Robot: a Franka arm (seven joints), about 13 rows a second.
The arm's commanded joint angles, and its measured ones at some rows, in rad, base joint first. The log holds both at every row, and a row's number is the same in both.
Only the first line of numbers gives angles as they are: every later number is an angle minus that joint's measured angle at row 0.
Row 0, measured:
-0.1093 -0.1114 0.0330 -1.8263 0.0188 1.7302 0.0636
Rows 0 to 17, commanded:
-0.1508 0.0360 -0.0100 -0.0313 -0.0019 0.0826 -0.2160
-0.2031 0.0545 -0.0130 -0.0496 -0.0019 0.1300 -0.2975
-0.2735 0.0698 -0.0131 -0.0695 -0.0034 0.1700 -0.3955
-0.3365 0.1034 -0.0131 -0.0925 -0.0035 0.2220 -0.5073
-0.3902 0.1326 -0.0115 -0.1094 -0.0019 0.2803 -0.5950
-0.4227 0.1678 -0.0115 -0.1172 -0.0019 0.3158 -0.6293
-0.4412 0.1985 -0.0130 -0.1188 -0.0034 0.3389 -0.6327
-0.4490 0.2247 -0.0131 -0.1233 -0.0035 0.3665 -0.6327
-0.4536 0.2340 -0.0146 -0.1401 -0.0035 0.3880 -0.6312
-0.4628 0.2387 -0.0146 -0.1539 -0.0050 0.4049 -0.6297
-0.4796 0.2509 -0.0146 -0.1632 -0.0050 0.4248 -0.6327
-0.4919 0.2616 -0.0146 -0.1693 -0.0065 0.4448 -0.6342
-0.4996 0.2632 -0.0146 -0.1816 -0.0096 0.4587 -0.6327
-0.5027 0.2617 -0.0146 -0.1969 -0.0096 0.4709 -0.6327
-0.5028 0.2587 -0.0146 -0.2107 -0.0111 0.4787 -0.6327
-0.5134 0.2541 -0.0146 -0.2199 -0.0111 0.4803 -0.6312
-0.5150 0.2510 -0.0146 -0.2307 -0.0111 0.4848 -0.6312
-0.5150 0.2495 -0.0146 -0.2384 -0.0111 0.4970 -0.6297
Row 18, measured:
-0.4953 0.2752 -0.0314 -0.1931 -0.0016 0.4569 -0.6298
